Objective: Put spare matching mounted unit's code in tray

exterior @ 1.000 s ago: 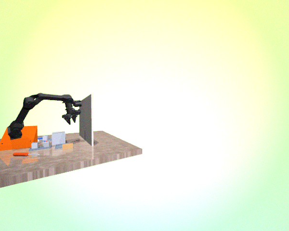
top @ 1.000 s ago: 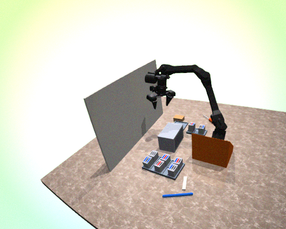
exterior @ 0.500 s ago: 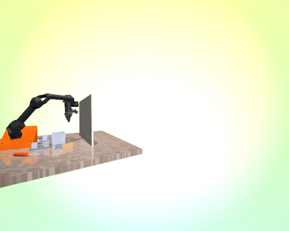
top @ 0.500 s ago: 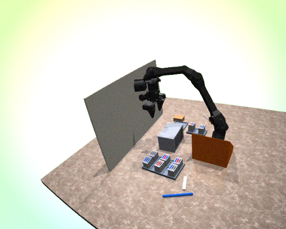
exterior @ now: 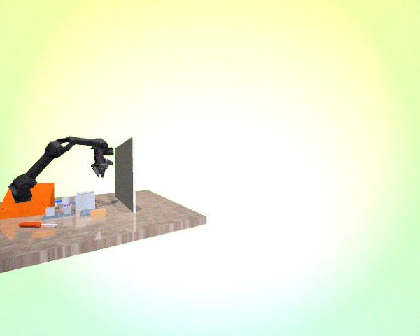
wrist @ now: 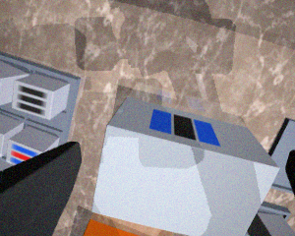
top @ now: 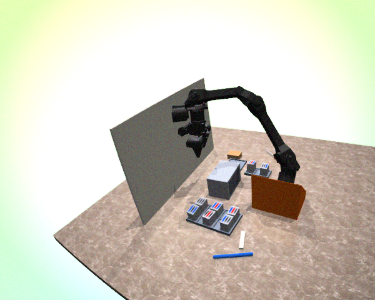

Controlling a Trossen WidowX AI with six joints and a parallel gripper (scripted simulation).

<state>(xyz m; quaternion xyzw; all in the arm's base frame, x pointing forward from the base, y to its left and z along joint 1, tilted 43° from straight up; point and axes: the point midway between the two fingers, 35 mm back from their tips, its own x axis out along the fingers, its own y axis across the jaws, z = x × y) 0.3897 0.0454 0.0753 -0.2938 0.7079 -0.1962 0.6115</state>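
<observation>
Right now the grey spare is 4 cm behind my gripper tip, 21 cm to the left of it and 15 cm below it. Also, from my gripper tip: flat grey tray: 7 cm behind, 21 cm to the right, 19 cm below; then tall grey wall panel: 14 cm ahead, 3 cm to the right, 3 cm above; then grey mounted unit: 9 cm behind, 2 cm to the right, 15 cm below.
</observation>
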